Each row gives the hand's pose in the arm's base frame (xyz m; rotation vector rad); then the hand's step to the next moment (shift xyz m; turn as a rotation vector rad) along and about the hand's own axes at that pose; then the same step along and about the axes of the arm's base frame.
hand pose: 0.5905 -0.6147 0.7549 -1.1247 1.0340 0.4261
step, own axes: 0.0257 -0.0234 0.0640 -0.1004 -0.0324 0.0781
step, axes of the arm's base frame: 0.0593 0.0419 -0.0056 0.0100 0.0759 0.1066
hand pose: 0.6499 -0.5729 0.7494 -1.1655 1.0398 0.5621
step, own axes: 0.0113 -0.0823 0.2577 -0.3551 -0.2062 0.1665
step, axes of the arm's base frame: 0.1663 0.2103 0.0378 0.0701 0.1355 0.4160
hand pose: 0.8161 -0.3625 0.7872 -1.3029 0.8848 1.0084
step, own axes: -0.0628 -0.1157 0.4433 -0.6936 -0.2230 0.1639
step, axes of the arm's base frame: 0.0728 0.4366 0.1339 -0.0270 0.1030 0.7391
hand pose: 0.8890 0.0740 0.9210 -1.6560 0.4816 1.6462
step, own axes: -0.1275 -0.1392 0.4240 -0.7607 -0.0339 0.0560
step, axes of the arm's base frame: -0.2061 0.3662 0.1971 -0.0952 -0.1141 0.7489
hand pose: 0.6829 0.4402 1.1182 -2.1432 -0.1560 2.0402
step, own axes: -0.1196 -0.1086 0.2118 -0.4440 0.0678 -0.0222
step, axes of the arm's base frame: -0.2126 0.0946 0.1296 -0.0049 -0.1554 0.4220
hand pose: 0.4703 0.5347 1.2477 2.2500 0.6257 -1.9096
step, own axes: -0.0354 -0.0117 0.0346 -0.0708 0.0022 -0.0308
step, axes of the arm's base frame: -0.0403 -0.0098 0.0295 0.0208 -0.0073 0.0740
